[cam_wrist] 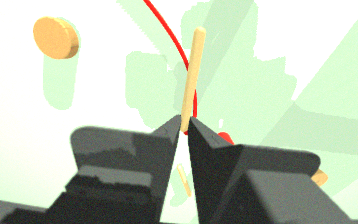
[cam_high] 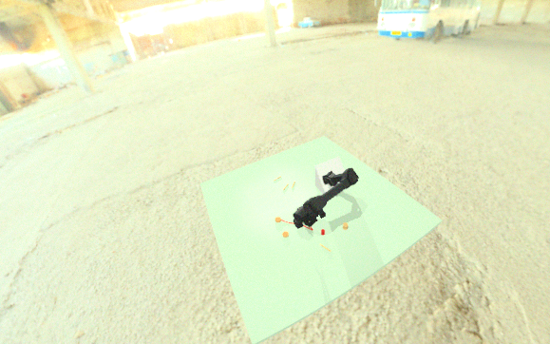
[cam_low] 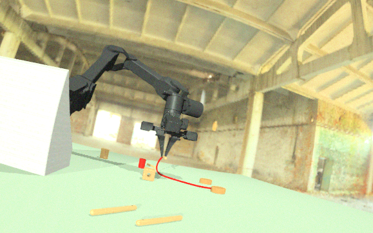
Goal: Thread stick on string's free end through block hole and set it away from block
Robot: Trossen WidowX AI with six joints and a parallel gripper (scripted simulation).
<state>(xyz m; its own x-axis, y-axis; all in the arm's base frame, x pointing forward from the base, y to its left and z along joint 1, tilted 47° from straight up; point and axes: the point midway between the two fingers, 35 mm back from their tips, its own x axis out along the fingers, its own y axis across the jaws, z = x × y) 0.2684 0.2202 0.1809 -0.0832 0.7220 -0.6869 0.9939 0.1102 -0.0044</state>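
My gripper tip is 70 mm past the red cylinder, 50 mm to the right of it and 40 mm above it. Round my gripper tip: wooden cylinder (210 mm behind, 70 mm to the left, 40 mm below); thin wooden stick (20 mm to the right); wooden block (40 mm behind, 150 mm to the right, 40 mm below).
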